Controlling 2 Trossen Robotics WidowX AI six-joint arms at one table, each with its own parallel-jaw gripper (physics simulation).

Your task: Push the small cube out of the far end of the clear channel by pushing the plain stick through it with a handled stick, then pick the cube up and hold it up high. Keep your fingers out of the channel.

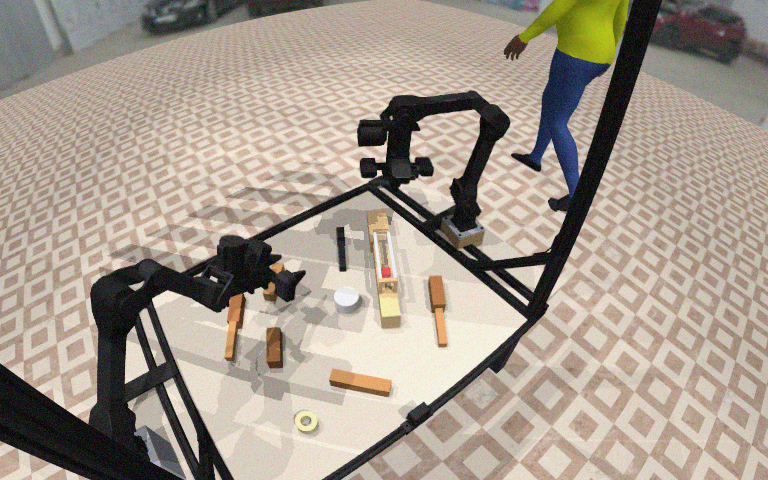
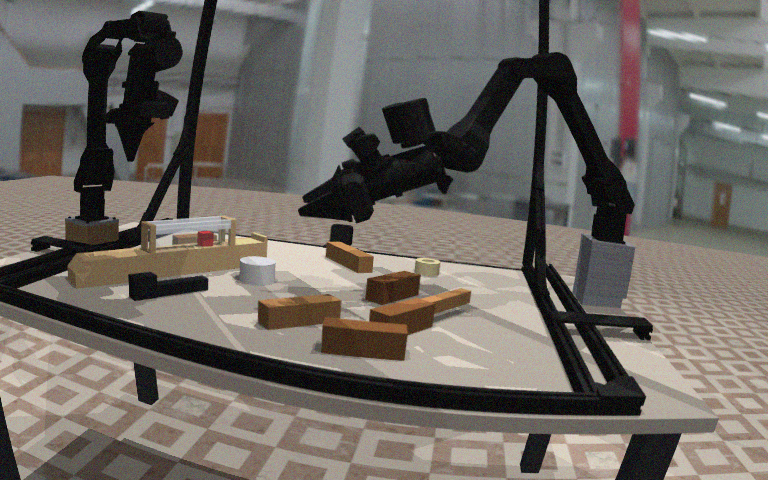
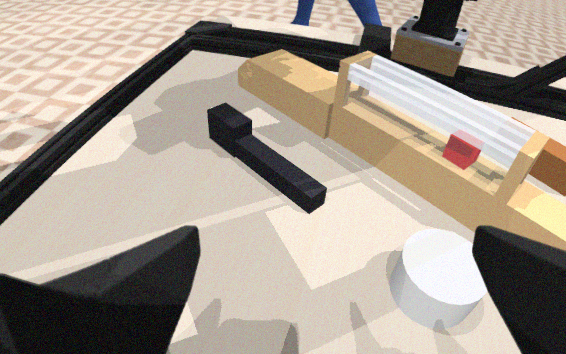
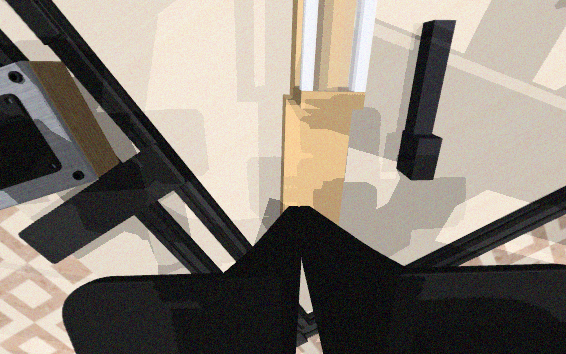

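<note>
The clear channel (image 1: 377, 250) (image 2: 189, 224) (image 3: 404, 84) (image 4: 309, 46) sits on a long tan base (image 1: 390, 310) (image 2: 206, 257) (image 3: 295, 88) (image 4: 317, 147) mid-table. The small red cube (image 1: 386, 271) (image 2: 205, 237) (image 3: 453, 149) lies inside it, with the plain stick (image 1: 384, 254) (image 2: 186, 237) behind it. A black handled stick (image 1: 341, 248) (image 3: 267, 161) (image 4: 425, 102) lies flat beside the channel. My right gripper (image 1: 397, 181) (image 4: 298, 216) is shut and empty, above the channel's end by the table corner. My left gripper (image 1: 289, 268) (image 2: 306, 205) is open and empty, hovering well off to the side.
An orange handled stick (image 1: 437, 305) lies on the channel's other side and another (image 1: 234, 319) (image 2: 430, 307) near my left arm. A white cylinder (image 1: 347, 299) (image 2: 257, 270) (image 3: 432, 270), several brown blocks (image 1: 360, 382) (image 2: 298, 310), a pale ring (image 1: 306, 421) (image 2: 428, 267). A black frame (image 1: 449, 248) rims the table. A person (image 1: 573, 95) walks behind.
</note>
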